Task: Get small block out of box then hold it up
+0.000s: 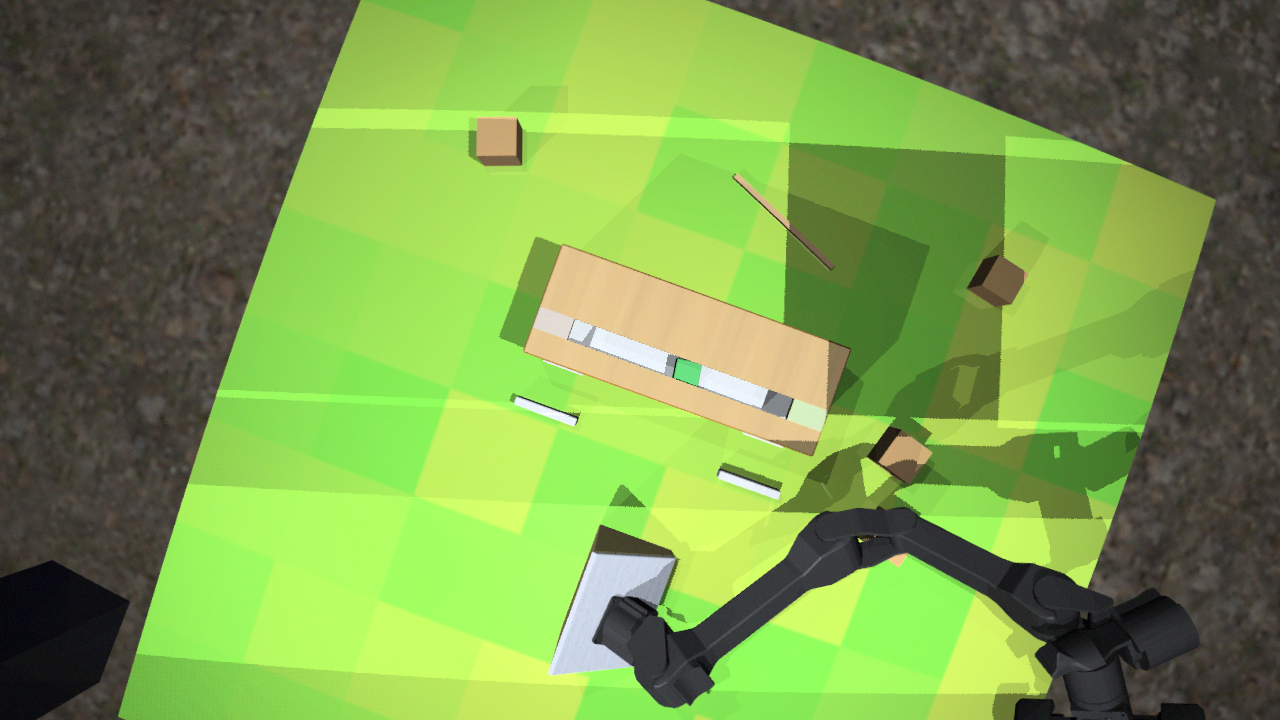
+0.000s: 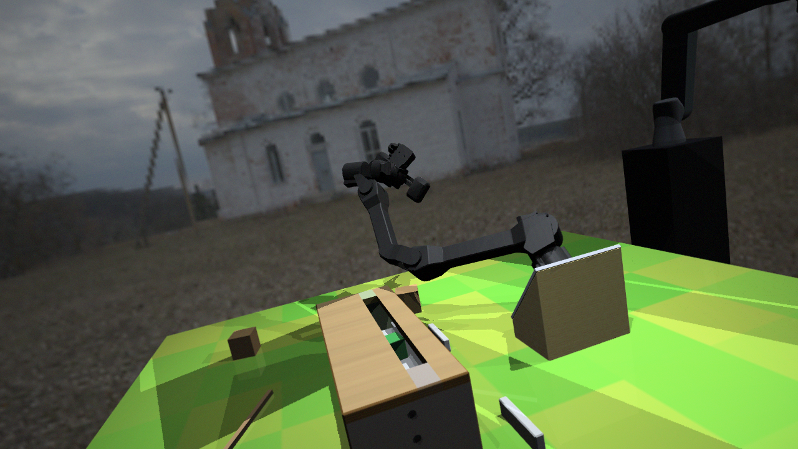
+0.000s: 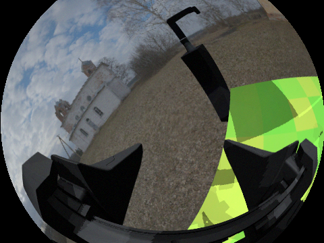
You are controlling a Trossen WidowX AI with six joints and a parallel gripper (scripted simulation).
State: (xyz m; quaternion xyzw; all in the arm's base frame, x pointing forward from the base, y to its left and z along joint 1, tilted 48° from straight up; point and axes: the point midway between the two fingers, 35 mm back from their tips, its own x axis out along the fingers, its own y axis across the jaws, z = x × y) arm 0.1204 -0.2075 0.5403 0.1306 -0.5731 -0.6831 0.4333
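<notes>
Right now my gripper tip is 610 mm to the right of the green block, 210 mm short of it and 200 mm above it. From my gripper tip the other things lie so: wooden-topped box: 620 mm to the left, 220 mm below, 200 mm ahead; thin stick: 570 mm to the left, 470 mm ahead, 280 mm below.
</notes>
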